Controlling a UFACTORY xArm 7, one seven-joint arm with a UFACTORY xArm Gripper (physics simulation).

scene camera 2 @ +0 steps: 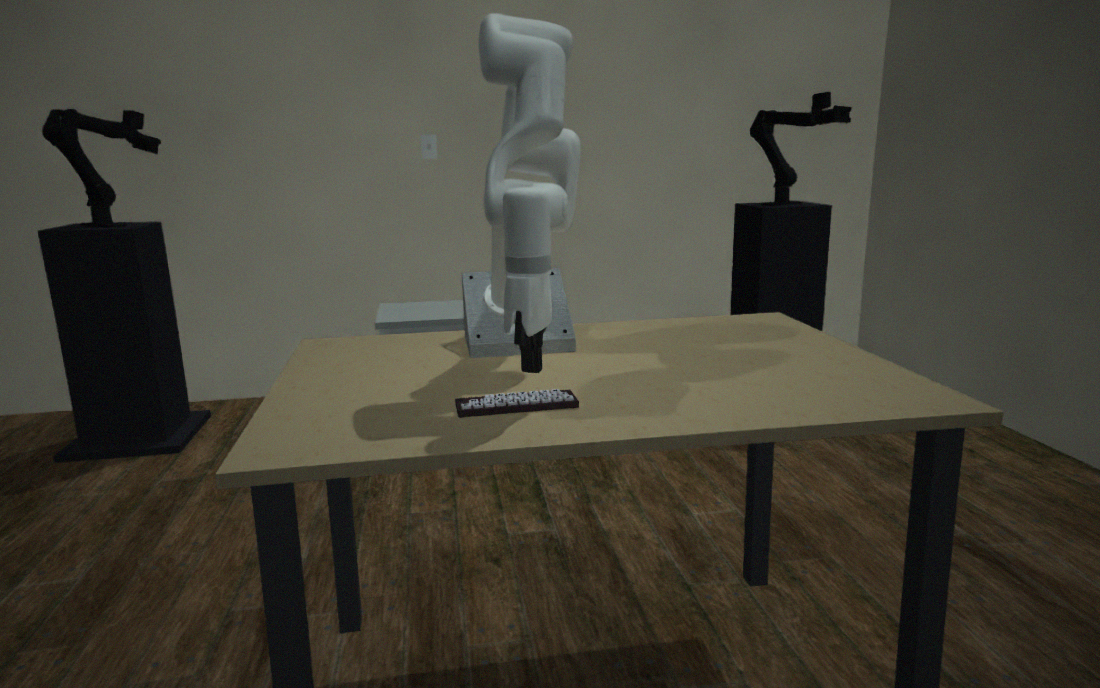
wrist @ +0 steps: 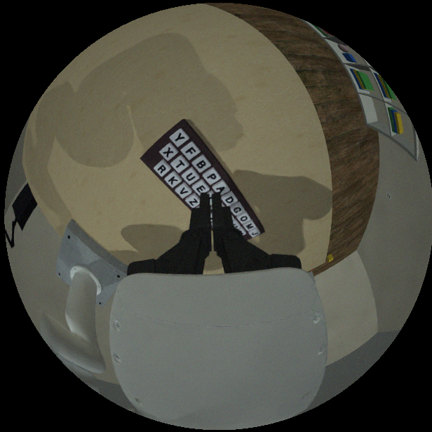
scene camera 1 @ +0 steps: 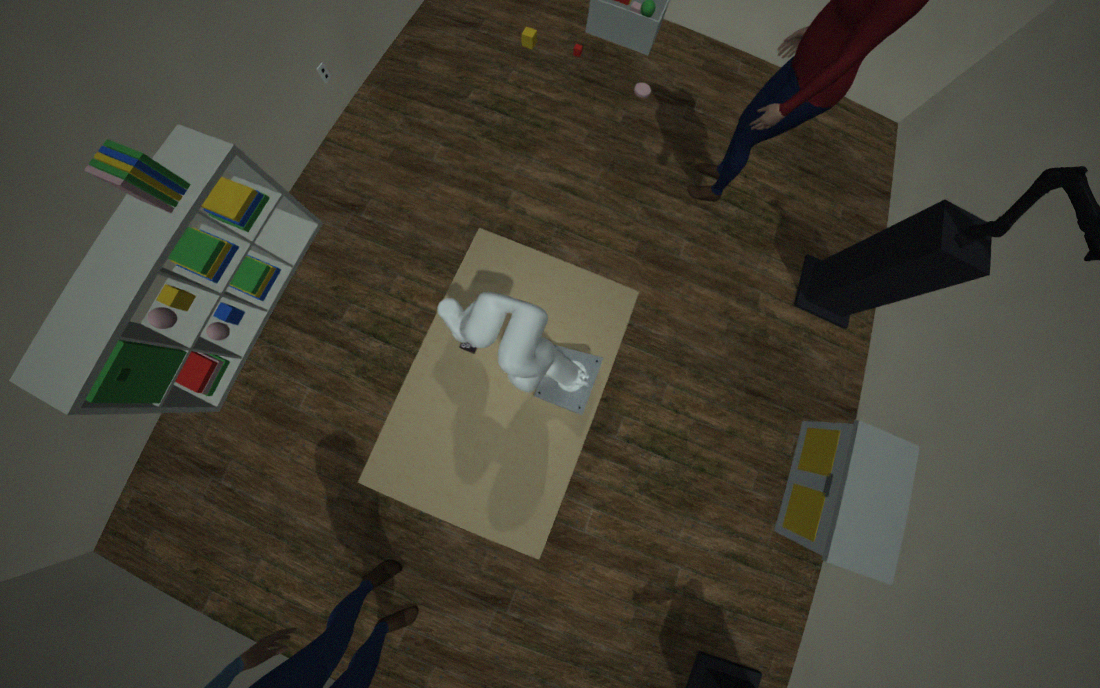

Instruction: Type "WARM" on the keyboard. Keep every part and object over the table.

The pictures show: my gripper and a keyboard.
My gripper also shows in the wrist view.
